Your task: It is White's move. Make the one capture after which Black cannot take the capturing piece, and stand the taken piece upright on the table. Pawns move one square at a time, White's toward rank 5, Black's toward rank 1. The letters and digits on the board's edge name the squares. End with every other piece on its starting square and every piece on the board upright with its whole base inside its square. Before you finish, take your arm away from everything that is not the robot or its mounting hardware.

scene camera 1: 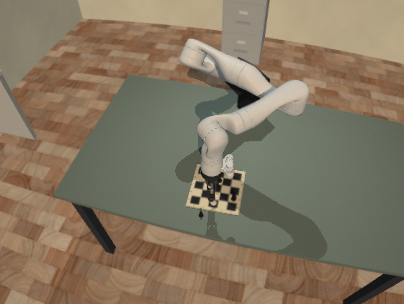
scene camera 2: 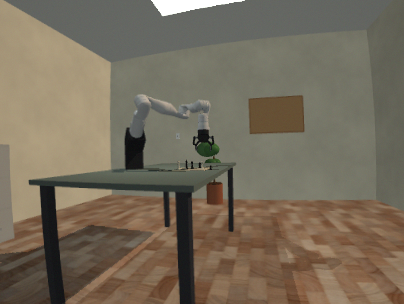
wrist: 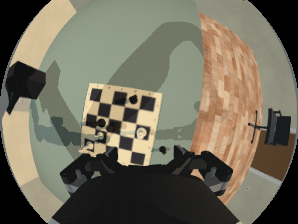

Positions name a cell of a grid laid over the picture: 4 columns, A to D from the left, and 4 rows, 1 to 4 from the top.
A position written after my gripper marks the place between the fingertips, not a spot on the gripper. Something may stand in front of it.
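Observation:
My gripper (wrist: B3) is there for me to see, and there's a chessboard (scene camera 1: B3) too. You'd also find the chessboard in the wrist view (wrist: B2).

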